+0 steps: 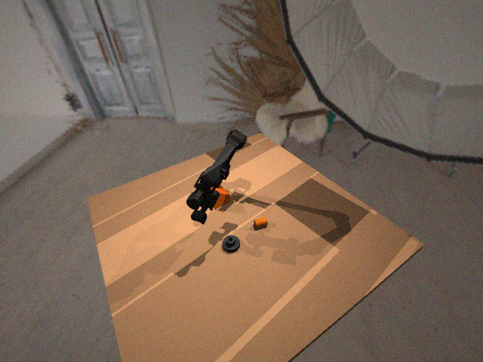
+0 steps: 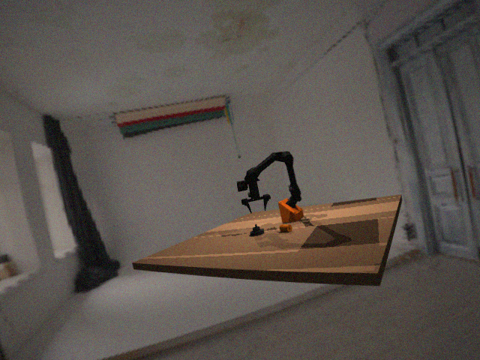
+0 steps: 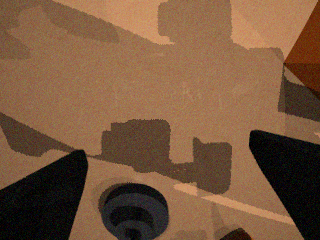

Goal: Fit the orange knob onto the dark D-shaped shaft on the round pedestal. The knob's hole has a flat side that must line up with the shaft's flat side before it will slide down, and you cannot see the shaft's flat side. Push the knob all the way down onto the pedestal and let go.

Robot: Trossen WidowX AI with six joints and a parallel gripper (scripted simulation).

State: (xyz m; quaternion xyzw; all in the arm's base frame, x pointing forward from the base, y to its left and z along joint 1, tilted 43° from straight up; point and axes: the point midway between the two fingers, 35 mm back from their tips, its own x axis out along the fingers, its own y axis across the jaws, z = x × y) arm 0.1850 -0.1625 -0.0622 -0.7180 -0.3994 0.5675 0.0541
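The orange knob lies 140 mm ahead of my gripper tip, 220 mm to the left of it and 90 mm below it. Also, from my gripper tip: pedestal 140 mm ahead, 30 mm to the left, 80 mm below.
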